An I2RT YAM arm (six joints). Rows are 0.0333 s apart.
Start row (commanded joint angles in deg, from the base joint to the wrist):
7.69, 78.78, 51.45, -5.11, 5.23, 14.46
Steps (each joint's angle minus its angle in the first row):
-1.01, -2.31, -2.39, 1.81, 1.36, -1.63
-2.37, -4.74, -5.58, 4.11, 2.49, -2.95
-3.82, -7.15, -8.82, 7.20, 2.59, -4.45
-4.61, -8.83, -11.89, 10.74, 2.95, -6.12
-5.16, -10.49, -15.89, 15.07, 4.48, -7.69
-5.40, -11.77, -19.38, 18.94, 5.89, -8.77
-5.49, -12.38, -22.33, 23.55, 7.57, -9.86
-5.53, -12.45, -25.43, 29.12, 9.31, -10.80
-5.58, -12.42, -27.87, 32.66, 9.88, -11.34
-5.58, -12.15, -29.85, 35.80, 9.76, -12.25
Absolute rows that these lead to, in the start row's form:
6.68, 76.47, 49.06, -3.30, 6.59, 12.83
5.32, 74.04, 45.87, -1.00, 7.72, 11.51
3.87, 71.63, 42.63, 2.09, 7.82, 10.01
3.08, 69.95, 39.56, 5.63, 8.18, 8.34
2.53, 68.29, 35.56, 9.96, 9.71, 6.77
2.29, 67.01, 32.07, 13.83, 11.12, 5.69
2.20, 66.40, 29.12, 18.44, 12.80, 4.60
2.16, 66.33, 26.02, 24.01, 14.54, 3.66
2.11, 66.36, 23.58, 27.55, 15.11, 3.12
2.11, 66.63, 21.60, 30.69, 14.99, 2.21

